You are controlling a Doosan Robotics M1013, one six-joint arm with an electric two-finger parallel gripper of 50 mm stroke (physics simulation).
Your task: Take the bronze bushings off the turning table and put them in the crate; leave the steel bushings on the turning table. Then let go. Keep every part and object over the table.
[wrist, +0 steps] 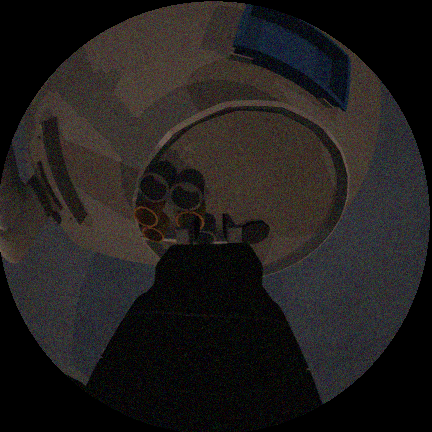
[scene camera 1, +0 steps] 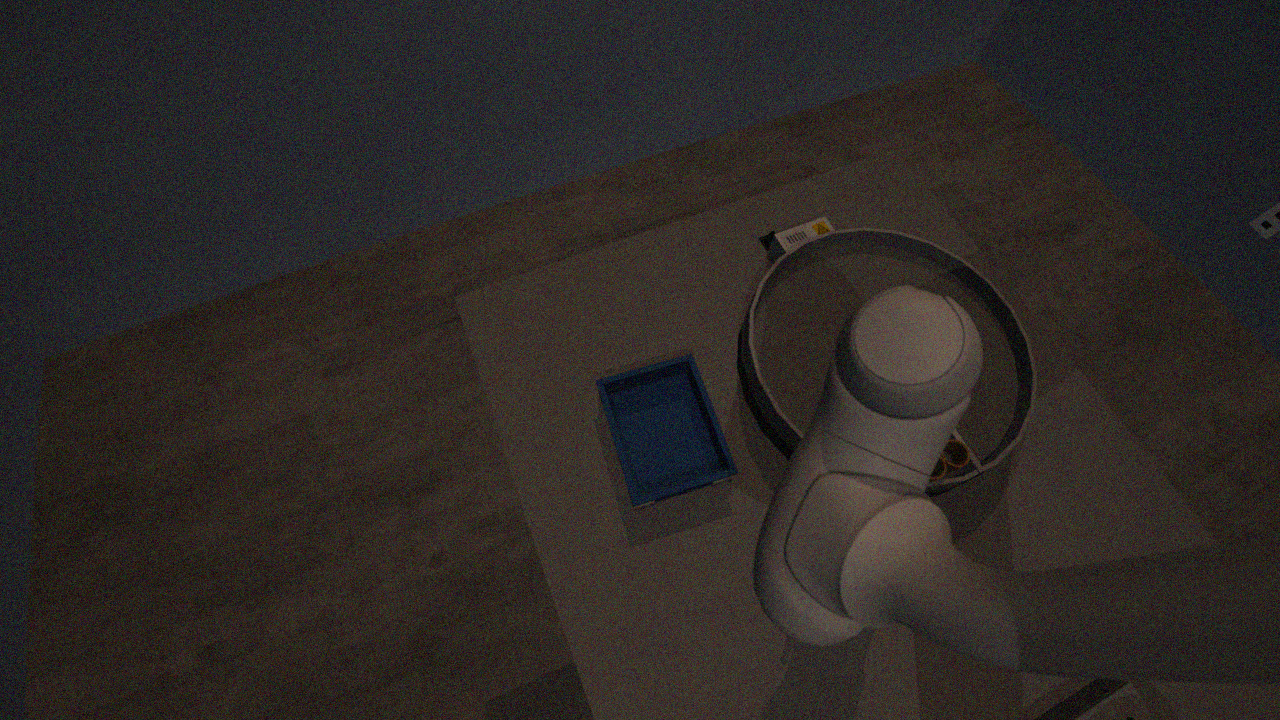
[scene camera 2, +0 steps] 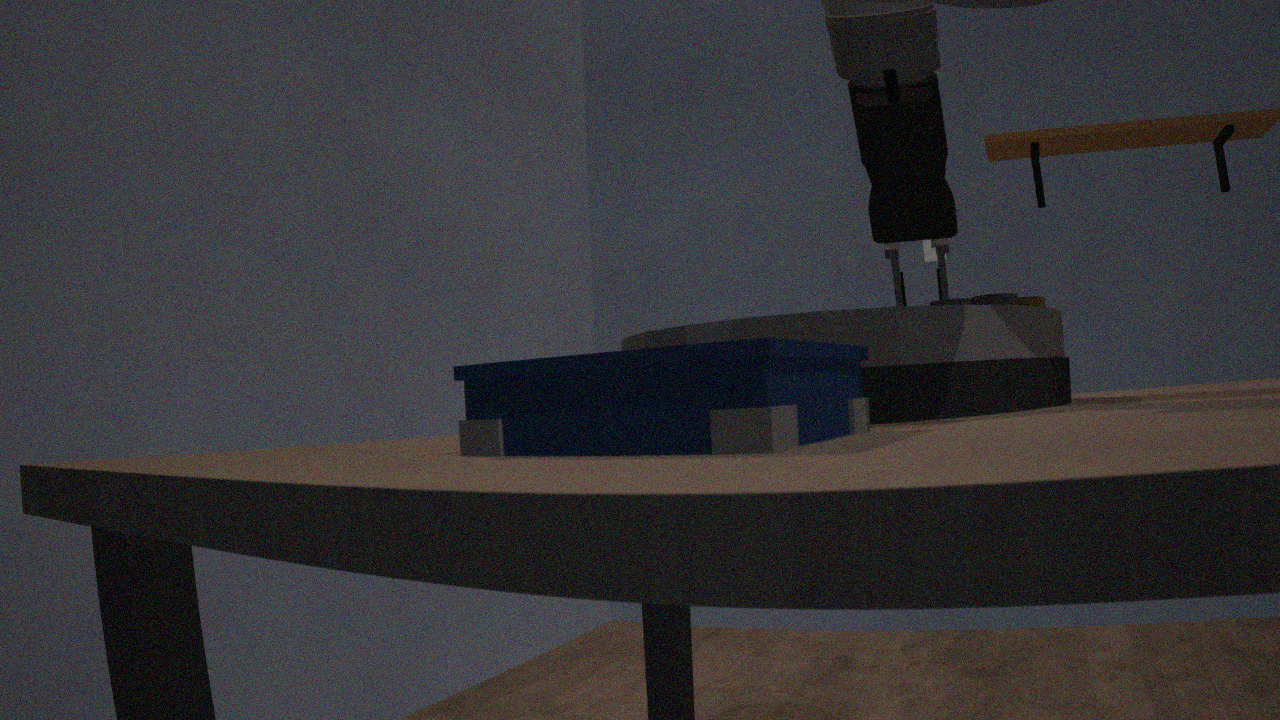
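Where they show: gripper, fingertip midpoint: (wrist: 210, 221); arm's base, origin of the base link: (wrist: 45, 190).
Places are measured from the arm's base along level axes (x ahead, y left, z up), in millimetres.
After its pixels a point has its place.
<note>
The turning table (scene camera 1: 751, 349) @(x 718, y -26, z 27 mm) (scene camera 2: 966, 335) @(x 517, y -26, z 4 mm) (wrist: 342, 185) @(x 787, y -92, z 14 mm) is round with a raised rim. Bronze bushings with orange rims stand upright near its edge: one (wrist: 146, 217) @(x 447, y -137, z 24 mm), another (wrist: 153, 234) @(x 443, y -176, z 25 mm) and a third (wrist: 190, 220), partly behind a finger. Steel bushings stand beside them: two larger ones (wrist: 154, 187) @(x 475, y -94, z 14 mm) (wrist: 186, 196) @(x 515, y -114, z 13 mm) and a dim grey ring (wrist: 205, 238) @(x 532, y -190, z 25 mm) near the fingers. My gripper (scene camera 2: 920, 301) @(x 545, y -143, z 33 mm) (wrist: 210, 221) @(x 545, y -143, z 33 mm) is open and empty, pointing down, fingertips around rim height by the bushings. The arm hides it in scene camera 1. The blue crate (scene camera 1: 666, 434) @(x 693, y 130, z -49 mm) (scene camera 2: 617, 402) @(x 701, y 206, z -28 mm) (wrist: 295, 47) is empty.
A thin pale bar (scene camera 1: 968, 450) @(x 444, y -179, z 37 mm) crosses the turning table's edge area beside the bushings. A dark round knob (wrist: 255, 231) @(x 622, y -202, z 7 mm) stands on the turning table, right of the fingers. A small box with a yellow label (scene camera 1: 802, 234) @(x 854, y -238, z 4 mm) lies behind it. A wall shelf (scene camera 2: 1132, 134) hangs behind.
</note>
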